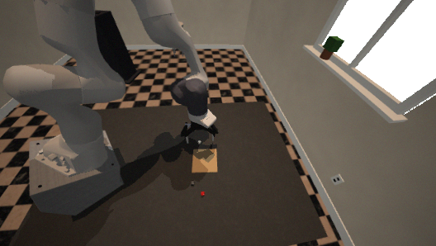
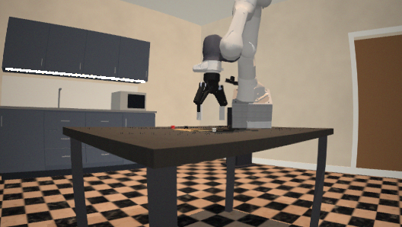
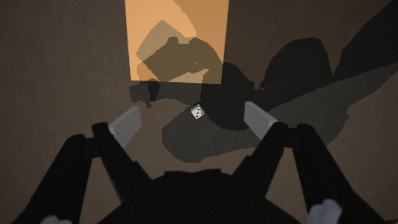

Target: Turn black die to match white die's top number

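Right now the white die is 5 cm below my hand, 1 cm to the left of it and 1 cm behind it. Also, from my hand: tan mat (10 cm to the right, 6 cm below, 5 cm ahead); black die (23 cm to the right, 5 cm below, 1 cm ahead); red die (27 cm to the right, 7 cm ahead, 5 cm below).
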